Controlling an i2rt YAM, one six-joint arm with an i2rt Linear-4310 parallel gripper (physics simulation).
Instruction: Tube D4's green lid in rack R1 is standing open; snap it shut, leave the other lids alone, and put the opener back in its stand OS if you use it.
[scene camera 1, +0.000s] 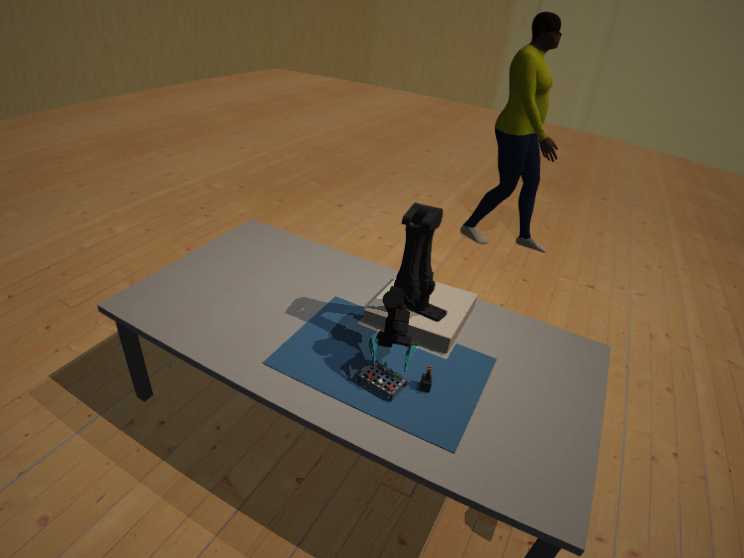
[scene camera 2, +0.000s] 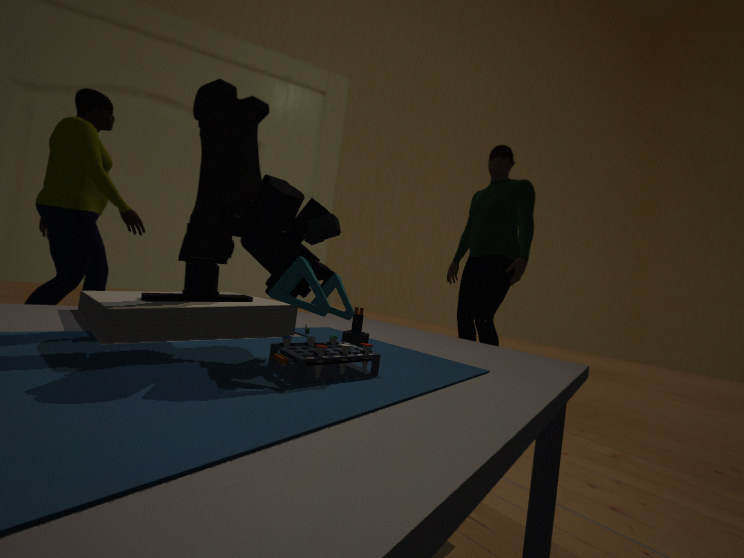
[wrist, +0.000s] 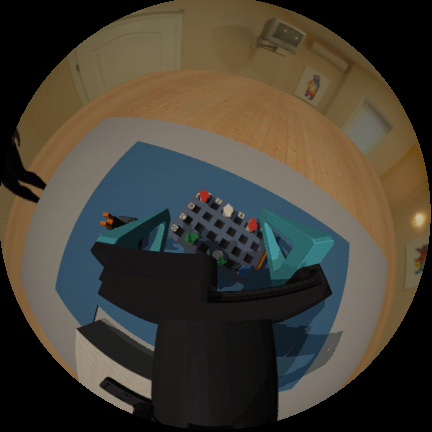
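Where they show: gripper, fingertip midpoint: (scene camera 1: 389, 368) (scene camera 2: 341, 315) (wrist: 214, 212); arm's base, link origin: (scene camera 1: 419, 307) (scene camera 2: 200, 299).
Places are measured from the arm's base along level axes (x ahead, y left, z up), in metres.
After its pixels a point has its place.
The dark grey rack (scene camera 1: 375, 391) @(x 0.400, y 0.103, z -0.051 m) (scene camera 2: 375, 363) @(x 0.400, y 0.157, z -0.036 m) (wrist: 213, 220) @(x 0.369, y 0.117, z -0.023 m) stands on the blue mat and holds tubes with coloured lids. A green lid (scene camera 1: 385, 364) @(x 0.329, y 0.082, z -0.002 m) (scene camera 2: 307, 329) @(x 0.331, y 0.080, z -0.001 m) stands upright on the rack's side towards the arm base; in the wrist view this green lid (wrist: 221, 261) @(x 0.327, y 0.081, z 0.000 m) is partly covered by the gripper body. Another green lid (scene camera 1: 397, 374) @(x 0.330, y 0.130, z -0.012 m) (scene camera 2: 332, 339) @(x 0.338, y 0.120, z -0.011 m) (wrist: 191, 237) @(x 0.331, y 0.125, z -0.011 m) lies low on its tube. The rack's markings are too small to read. My gripper (scene camera 1: 390, 366) @(x 0.359, y 0.115, z 0.026 m) (scene camera 2: 338, 315) @(x 0.359, y 0.115, z 0.026 m) (wrist: 214, 212) @(x 0.359, y 0.115, z 0.026 m) is wide open and empty above the rack. The opener with orange prongs (scene camera 1: 429, 368) @(x 0.284, y 0.210, z 0.033 m) (scene camera 2: 358, 311) @(x 0.279, y 0.206, z 0.024 m) (wrist: 107, 220) @(x 0.279, y 0.211, z 0.022 m) stands in its black stand (scene camera 1: 425, 386) @(x 0.298, y 0.216, z -0.030 m) (scene camera 2: 355, 337) @(x 0.292, y 0.198, z -0.021 m).
Red lids (scene camera 1: 391, 387) @(x 0.388, y 0.149, z -0.011 m) (scene camera 2: 367, 345) @(x 0.391, y 0.145, z -0.012 m) (wrist: 252, 224) @(x 0.390, y 0.070, z -0.011 m), a white lid (wrist: 228, 210) @(x 0.388, y 0.107, z -0.011 m) and a blue lid (scene camera 2: 286, 339) @(x 0.341, y 0.045, z -0.011 m) (wrist: 244, 271) @(x 0.333, y 0.048, z -0.011 m) sit on other tubes. The pale base block (scene camera 1: 450, 336) @(x 0.079, y 0.174, z 0.011 m) (scene camera 2: 192, 327) @(x 0.126, y -0.030, z -0.037 m) (wrist: 90, 350) is behind the rack. Two people stand beyond the table.
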